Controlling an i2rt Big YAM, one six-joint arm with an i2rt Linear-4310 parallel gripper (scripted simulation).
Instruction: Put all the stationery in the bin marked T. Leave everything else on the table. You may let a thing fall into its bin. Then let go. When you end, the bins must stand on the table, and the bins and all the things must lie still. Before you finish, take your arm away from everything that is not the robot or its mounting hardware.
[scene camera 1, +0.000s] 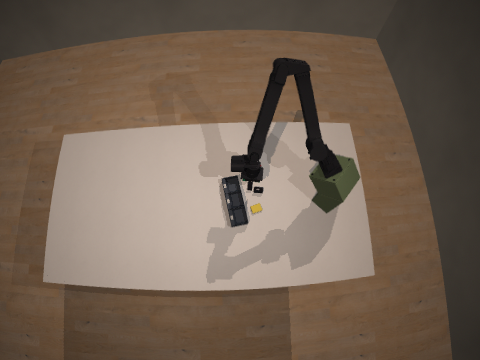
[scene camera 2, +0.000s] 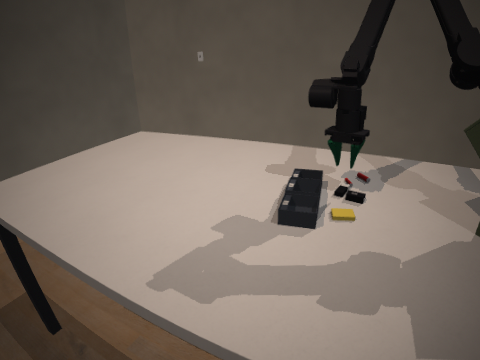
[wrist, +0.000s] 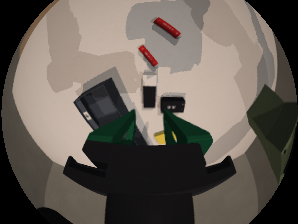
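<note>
There's a long dark box (scene camera 2: 305, 195), and you'd find it in scene camera 1 (scene camera 1: 231, 186) and in the wrist view (wrist: 96, 105) too. As for the gripper (scene camera 2: 344, 166), it's there as well, and it shows again in the wrist view (wrist: 149, 113).
</note>
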